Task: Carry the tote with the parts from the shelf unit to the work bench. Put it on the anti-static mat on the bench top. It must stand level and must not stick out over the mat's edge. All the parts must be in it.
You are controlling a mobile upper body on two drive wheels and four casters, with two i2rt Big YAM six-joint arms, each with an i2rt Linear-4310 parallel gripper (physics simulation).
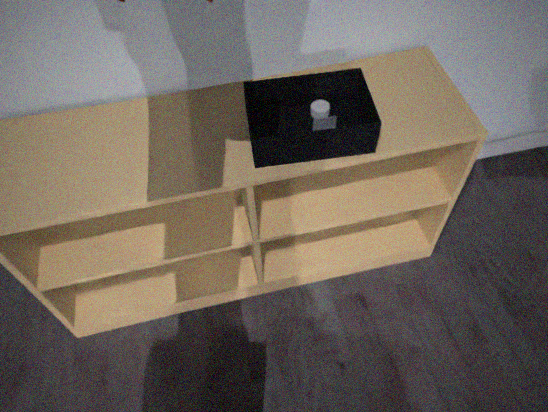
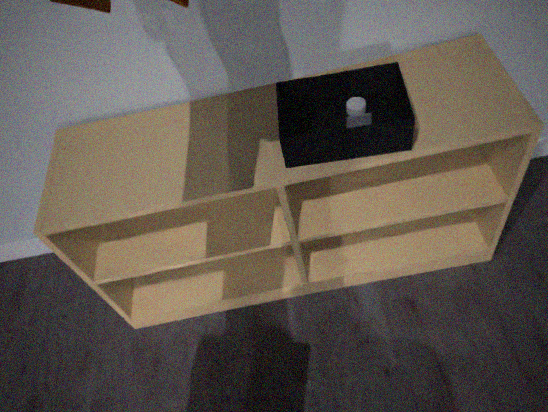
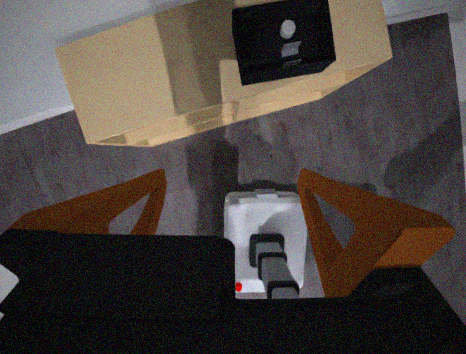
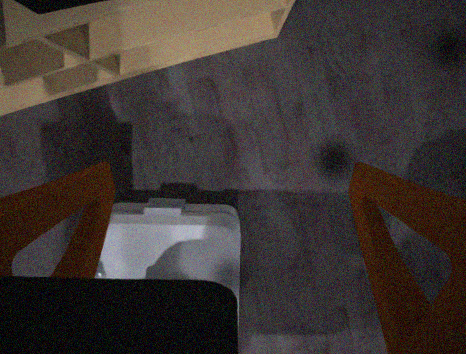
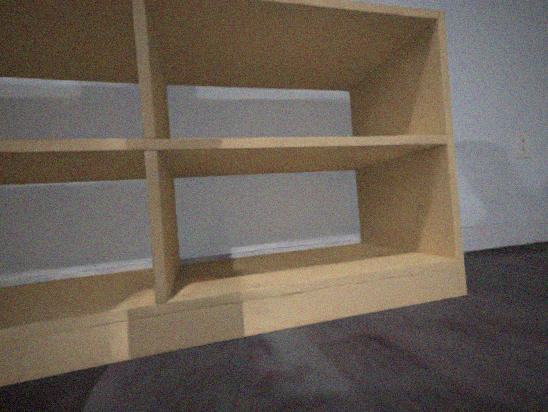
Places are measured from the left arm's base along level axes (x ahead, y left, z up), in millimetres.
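Pixels of known places: left gripper, between the fingertips: [image 2: 147,4] [image 3: 232,176]; right gripper, between the fingertips: [image 4: 232,176].
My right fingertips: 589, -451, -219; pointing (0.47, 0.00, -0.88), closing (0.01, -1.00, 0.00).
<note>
Ahead of a thing's pixels: the offset from my right fingertips to its middle, as dx, dy, dz. Level surfaces: height alone.
The black tote {+379, +277, -531} [image 1: 310,147] [image 2: 345,145] [image 3: 255,45] stands on the top board of the shelf unit [image 1: 425,90] [image 2: 460,80] [image 3: 115,75] [image 4: 225,30] [image 5: 150,115]. In it show a white round part {+446, +245, -566} [image 1: 320,107] [image 2: 356,105] [image 3: 288,29] and a grey blocky part {+374, +233, -558} [image 1: 324,123] [image 2: 359,120] [image 3: 291,48]; the dark inside makes other parts hard to tell. My left gripper [image 2: 134,4] [image 3: 232,176] is open and empty, apart from the tote. My right gripper [image 4: 232,176] is open and empty, apart from the tote. The work bench and mat do not show.
A pale wall [image 1: 60,55] [image 2: 60,65] [image 5: 495,75] stands behind the shelf unit. My white base [image 3: 290,215] [image 4: 150,235] shows below the grippers, on the dark wood floor {dz -1191} [image 1: 350,350] [image 5: 400,360]. Shadows fall across the shelf unit, the wall and the floor.
</note>
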